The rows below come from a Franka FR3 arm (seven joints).
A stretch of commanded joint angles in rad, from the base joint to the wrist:
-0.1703, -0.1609, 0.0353, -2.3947, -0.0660, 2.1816, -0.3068
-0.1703, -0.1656, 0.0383, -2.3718, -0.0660, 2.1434, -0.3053
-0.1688, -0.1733, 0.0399, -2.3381, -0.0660, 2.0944, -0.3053
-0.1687, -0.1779, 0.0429, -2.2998, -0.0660, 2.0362, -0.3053
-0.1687, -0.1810, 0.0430, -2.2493, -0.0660, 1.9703, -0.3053
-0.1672, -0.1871, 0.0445, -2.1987, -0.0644, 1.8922, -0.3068
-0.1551, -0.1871, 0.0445, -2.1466, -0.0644, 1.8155, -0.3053
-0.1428, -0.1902, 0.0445, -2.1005, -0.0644, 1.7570, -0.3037
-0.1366, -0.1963, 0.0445, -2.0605, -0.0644, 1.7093, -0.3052
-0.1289, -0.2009, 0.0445, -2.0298, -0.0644, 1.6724, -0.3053
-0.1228, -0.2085, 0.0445, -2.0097, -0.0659, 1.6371, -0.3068
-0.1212, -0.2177, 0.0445, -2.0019, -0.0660, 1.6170, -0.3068
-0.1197, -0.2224, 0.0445, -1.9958, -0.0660, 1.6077, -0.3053
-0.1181, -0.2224, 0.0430, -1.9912, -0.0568, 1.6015, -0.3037
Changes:
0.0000, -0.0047, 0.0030, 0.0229, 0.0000, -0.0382, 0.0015
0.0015, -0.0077, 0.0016, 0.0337, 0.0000, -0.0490, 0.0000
0.0001, -0.0046, 0.0030, 0.0383, 0.0000, -0.0582, 0.0000
0.0000, -0.0031, 0.0001, 0.0505, 0.0000, -0.0659, 0.0000
0.0015, -0.0061, 0.0015, 0.0506, 0.0016, -0.0781, -0.0015
0.0121, 0.0000, 0.0000, 0.0521, 0.0000, -0.0767, 0.0015
0.0123, -0.0031, 0.0000, 0.0461, 0.0000, -0.0585, 0.0016
0.0062, -0.0061, 0.0000, 0.0400, 0.0000, -0.0477, -0.0015
0.0077, -0.0046, 0.0000, 0.0307, 0.0000, -0.0369, -0.0001
0.0061, -0.0076, 0.0000, 0.0201, -0.0015, -0.0353, -0.0015
0.0016, -0.0092, 0.0000, 0.0078, -0.0001, -0.0201, 0.0000
0.0015, -0.0047, 0.0000, 0.0061, 0.0000, -0.0093, 0.0015
0.0016, 0.0000, -0.0015, 0.0046, 0.0092, -0.0062, 0.0016

